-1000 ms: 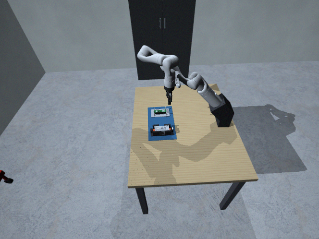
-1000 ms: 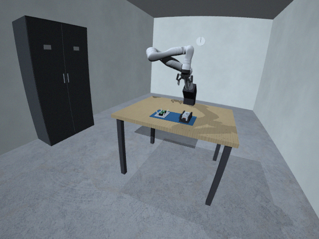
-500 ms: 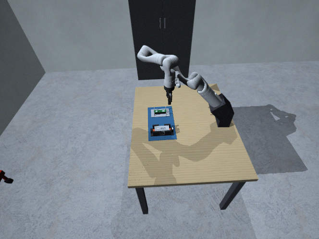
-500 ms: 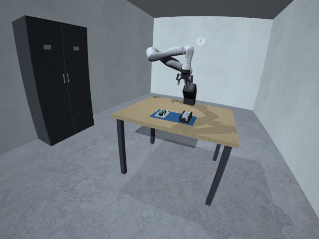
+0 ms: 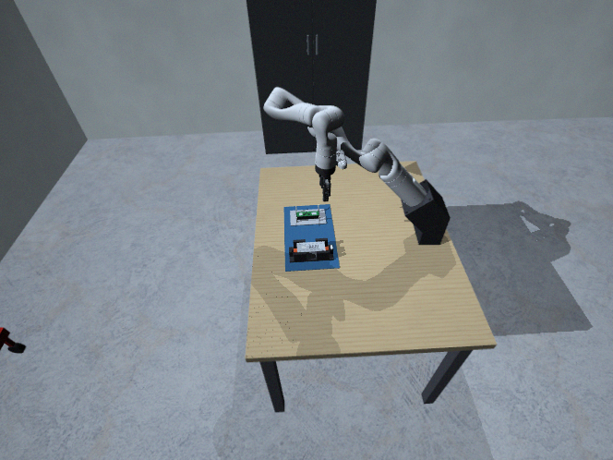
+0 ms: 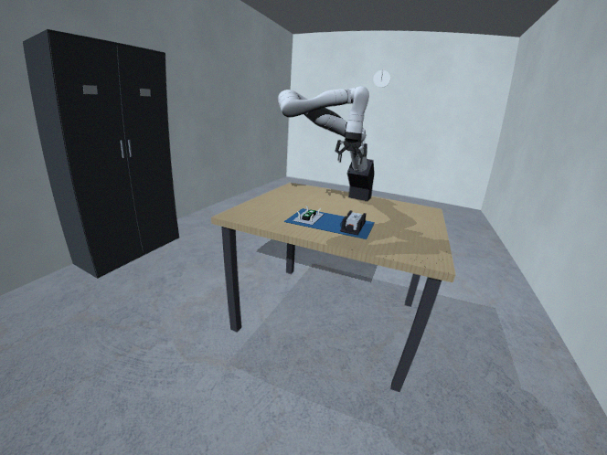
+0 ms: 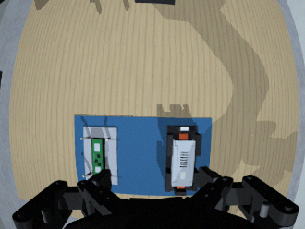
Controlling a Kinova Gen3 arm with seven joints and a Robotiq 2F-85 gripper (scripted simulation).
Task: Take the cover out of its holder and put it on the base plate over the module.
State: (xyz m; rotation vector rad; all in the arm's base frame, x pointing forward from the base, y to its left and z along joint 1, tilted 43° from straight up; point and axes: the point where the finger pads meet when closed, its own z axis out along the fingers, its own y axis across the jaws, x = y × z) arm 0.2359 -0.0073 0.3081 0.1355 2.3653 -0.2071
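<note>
My hand is 26 cm above the light grey cover, 7 cm short of it and 5 cm to the right of it.
</note>
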